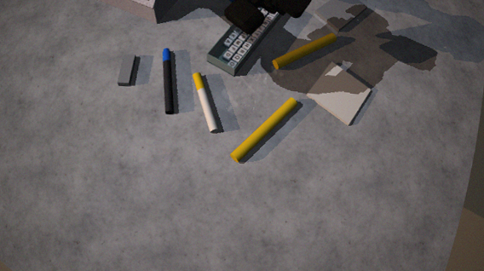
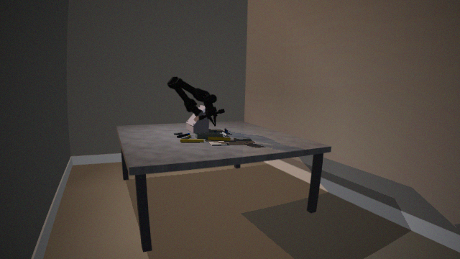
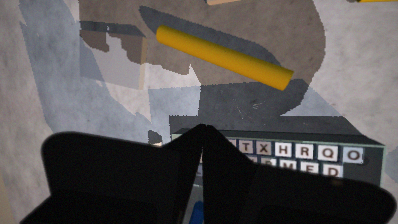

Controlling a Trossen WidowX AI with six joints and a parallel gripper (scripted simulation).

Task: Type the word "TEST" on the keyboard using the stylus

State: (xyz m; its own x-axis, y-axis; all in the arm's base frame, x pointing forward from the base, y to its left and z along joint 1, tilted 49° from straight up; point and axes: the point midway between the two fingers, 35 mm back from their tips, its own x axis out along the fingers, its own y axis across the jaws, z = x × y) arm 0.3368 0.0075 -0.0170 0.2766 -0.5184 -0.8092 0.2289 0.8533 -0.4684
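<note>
Now: gripper tip 40 mm past the T key, 20 mm to the left of it and 80 mm above it. Round my gripper tip: white cylinder: 90 mm behind, 110 mm to the left, 80 mm below; grey pad: 90 mm ahead, 170 mm to the left, 80 mm below; white pad: 170 mm ahead, 40 mm to the right, 80 mm below.
</note>
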